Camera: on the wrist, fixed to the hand. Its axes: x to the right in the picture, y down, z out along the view.
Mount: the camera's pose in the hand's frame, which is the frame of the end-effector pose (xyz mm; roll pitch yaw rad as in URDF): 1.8 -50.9 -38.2 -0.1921 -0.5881 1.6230
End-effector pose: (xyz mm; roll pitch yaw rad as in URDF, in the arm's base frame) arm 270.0 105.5 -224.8 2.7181 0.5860 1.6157
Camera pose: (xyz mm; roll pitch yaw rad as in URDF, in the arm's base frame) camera 207.5 111.9 -214.2 2.3816 0.1131 -0.0833
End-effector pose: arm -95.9 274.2 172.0 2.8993 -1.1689 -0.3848
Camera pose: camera -94.5 336.8 183.4 -2.1167 0.1735 -1.6512
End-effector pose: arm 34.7 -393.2 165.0 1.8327 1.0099 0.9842
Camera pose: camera -24.9 -392.4 142.6 1.8563 -0.3977 0.0323
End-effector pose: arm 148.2 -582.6 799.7 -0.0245 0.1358 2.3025
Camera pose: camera 188.9 -550.4 762.9 -0.0298 -0.5648 -2.4446
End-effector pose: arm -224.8 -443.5 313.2 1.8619 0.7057 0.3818
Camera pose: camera -265.4 -404.6 283.3 2.1599 -0.5384 -0.7306
